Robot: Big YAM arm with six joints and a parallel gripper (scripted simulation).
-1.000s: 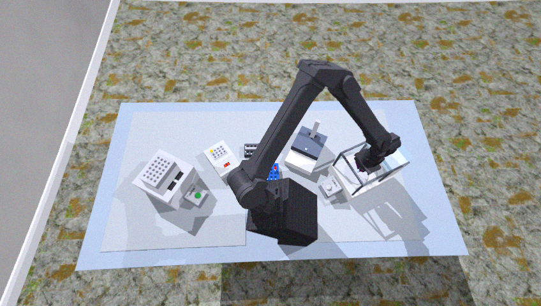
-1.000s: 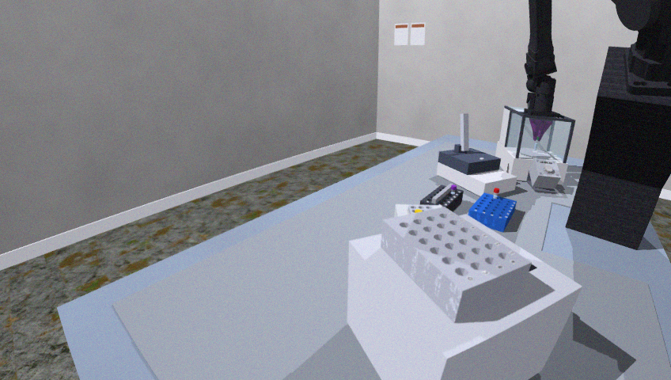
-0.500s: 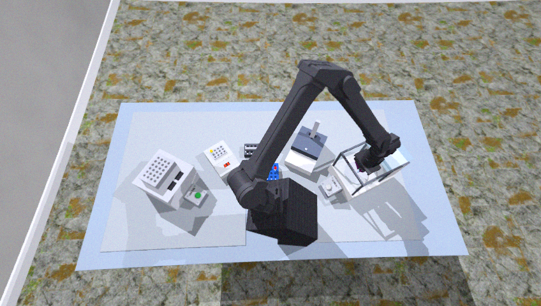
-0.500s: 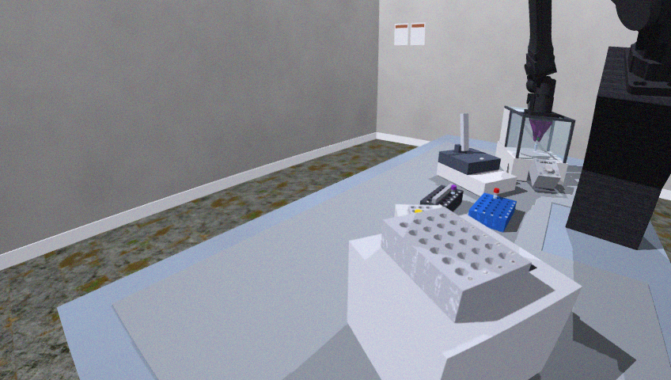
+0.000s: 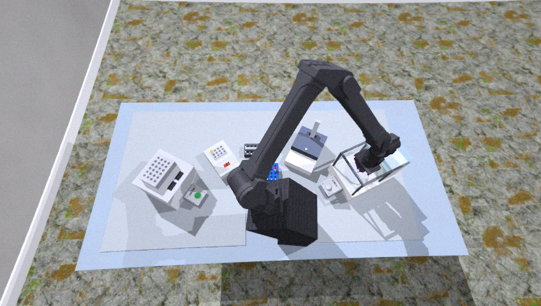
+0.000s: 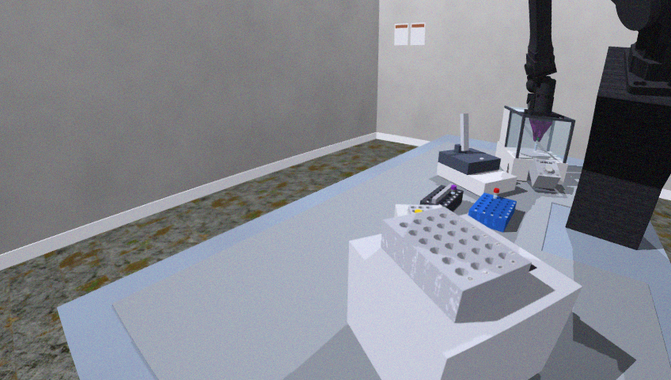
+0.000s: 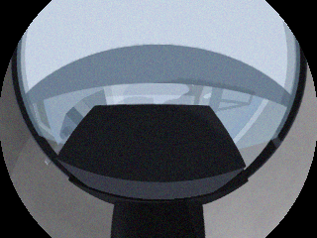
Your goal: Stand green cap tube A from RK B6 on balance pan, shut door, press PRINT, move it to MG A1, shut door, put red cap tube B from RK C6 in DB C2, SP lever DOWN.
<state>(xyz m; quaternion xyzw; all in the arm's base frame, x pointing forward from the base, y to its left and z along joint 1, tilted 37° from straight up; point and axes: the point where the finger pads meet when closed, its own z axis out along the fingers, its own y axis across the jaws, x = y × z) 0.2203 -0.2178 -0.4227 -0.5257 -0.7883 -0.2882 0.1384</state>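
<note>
Now: hand 5 cm above the round pan. From my hand the other things lie so: balance door (8 cm to the right, 8 cm above, 4 cm ahead); white print key (13 cm to the left, 6 cm below, 6 cm behind); SP lever (20 cm ahead, 18 cm to the left, 1 cm above).
</note>
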